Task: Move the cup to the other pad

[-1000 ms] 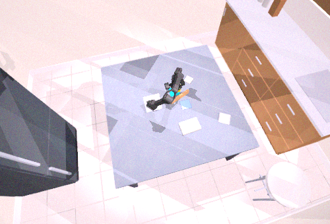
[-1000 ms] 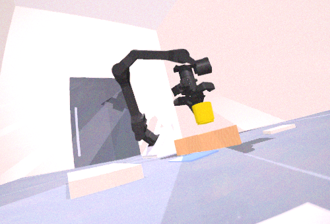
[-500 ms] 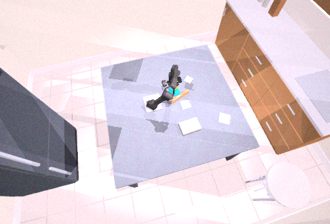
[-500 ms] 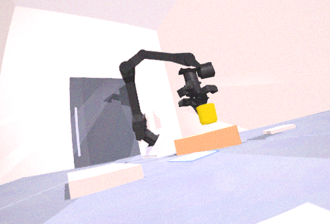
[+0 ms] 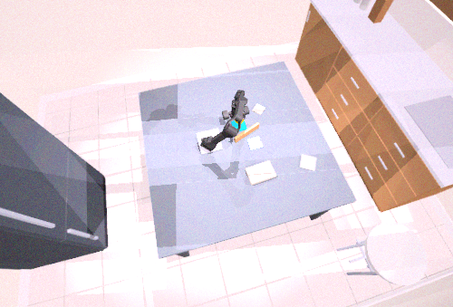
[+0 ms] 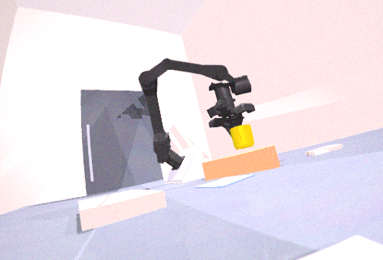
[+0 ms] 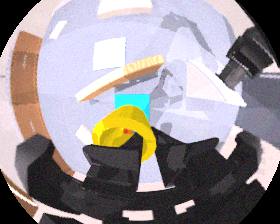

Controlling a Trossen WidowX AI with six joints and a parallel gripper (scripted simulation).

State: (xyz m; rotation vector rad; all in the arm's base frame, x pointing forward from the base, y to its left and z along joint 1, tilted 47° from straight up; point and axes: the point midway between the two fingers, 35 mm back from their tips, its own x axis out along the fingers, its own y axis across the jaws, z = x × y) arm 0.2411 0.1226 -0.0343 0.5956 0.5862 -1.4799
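The wooden bar lies 90 mm to the right of my gripper tip, 80 mm below it and 60 mm ahead of it. Also, from my gripper tip: pale blue pad: 180 mm to the right, 110 mm below, 100 mm ahead; block: 410 mm to the right, 90 mm below, 60 mm ahead; yellow cup: 20 mm ahead.
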